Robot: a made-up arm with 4 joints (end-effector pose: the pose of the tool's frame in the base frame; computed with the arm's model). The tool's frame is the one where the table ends.
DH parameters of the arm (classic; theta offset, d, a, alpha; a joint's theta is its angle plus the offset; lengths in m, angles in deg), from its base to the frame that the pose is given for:
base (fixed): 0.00 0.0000 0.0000 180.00
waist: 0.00 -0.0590 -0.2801 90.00
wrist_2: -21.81 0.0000 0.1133 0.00
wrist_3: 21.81 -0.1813 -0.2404 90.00
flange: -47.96 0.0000 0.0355 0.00
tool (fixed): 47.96 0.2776 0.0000 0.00
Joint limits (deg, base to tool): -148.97..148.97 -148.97..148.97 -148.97..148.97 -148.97..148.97
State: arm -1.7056 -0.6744 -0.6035 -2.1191
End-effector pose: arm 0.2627 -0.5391 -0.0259 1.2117 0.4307 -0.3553
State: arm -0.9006 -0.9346 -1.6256 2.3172
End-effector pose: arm -0.0134 -0.2519 -0.1936 1.9445 2.2701 -0.8936
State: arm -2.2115 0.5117 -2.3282 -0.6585
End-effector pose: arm 0.4004 -0.1745 -0.2539 1.9413 -0.2652 1.0712
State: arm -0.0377 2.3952 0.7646 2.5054
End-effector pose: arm -0.0844 -0.1493 -0.3253 -2.9598 -1.0368 0.0273
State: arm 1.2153 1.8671 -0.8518 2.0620
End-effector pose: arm -0.1926 0.0939 0.2865 1.0416 -0.0708 0.7710
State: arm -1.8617 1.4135 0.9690 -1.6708
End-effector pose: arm 0.1467 0.2153 -0.0545 -2.3390 -0.4631 0.0906
